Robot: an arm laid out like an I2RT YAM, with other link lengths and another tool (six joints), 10 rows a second.
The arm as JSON. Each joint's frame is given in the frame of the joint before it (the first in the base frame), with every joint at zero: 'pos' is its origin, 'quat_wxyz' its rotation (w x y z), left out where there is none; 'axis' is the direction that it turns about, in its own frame. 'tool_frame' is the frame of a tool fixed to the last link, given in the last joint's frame.
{
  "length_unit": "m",
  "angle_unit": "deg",
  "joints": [
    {
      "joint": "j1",
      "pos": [
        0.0,
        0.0,
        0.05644
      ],
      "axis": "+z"
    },
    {
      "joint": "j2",
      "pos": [
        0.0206,
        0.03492,
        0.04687
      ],
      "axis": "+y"
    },
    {
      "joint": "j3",
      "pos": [
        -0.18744,
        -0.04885,
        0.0
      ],
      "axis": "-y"
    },
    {
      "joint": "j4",
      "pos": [
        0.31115,
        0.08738,
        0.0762
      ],
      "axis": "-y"
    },
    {
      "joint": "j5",
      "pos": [
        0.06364,
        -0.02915,
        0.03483
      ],
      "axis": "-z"
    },
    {
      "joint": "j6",
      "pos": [
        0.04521,
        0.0,
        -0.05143
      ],
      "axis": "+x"
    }
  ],
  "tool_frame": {
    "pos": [
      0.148,
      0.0,
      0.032
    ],
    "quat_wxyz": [
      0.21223,
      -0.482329,
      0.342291,
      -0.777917
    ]
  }
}
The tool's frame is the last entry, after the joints.
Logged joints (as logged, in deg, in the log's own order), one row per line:
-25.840, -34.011, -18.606, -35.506, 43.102, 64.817
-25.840, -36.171, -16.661, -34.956, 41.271, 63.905
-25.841, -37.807, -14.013, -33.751, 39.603, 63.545
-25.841, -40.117, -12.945, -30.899, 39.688, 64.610
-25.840, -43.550, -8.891, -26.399, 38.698, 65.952
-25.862, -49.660, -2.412, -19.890, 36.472, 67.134
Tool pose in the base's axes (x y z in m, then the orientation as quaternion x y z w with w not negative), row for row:
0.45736, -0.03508, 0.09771, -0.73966, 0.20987, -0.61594, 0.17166
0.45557, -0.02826, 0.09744, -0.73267, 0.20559, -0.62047, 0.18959
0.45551, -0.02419, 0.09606, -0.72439, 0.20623, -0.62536, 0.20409
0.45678, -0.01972, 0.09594, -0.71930, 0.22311, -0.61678, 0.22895
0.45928, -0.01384, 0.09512, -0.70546, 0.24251, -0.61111, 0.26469
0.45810, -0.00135, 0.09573, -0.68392, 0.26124, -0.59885, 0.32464
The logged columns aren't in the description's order. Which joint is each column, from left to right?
Columns, left to right: j1, j5, j4, j6, j3, j2.
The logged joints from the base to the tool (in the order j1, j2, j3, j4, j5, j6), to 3 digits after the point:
-25.840, 64.817, 43.102, -18.606, -34.011, -35.506
-25.840, 63.905, 41.271, -16.661, -36.171, -34.956
-25.841, 63.545, 39.603, -14.013, -37.807, -33.751
-25.841, 64.610, 39.688, -12.945, -40.117, -30.899
-25.840, 65.952, 38.698, -8.891, -43.550, -26.399
-25.862, 67.134, 36.472, -2.412, -49.660, -19.890

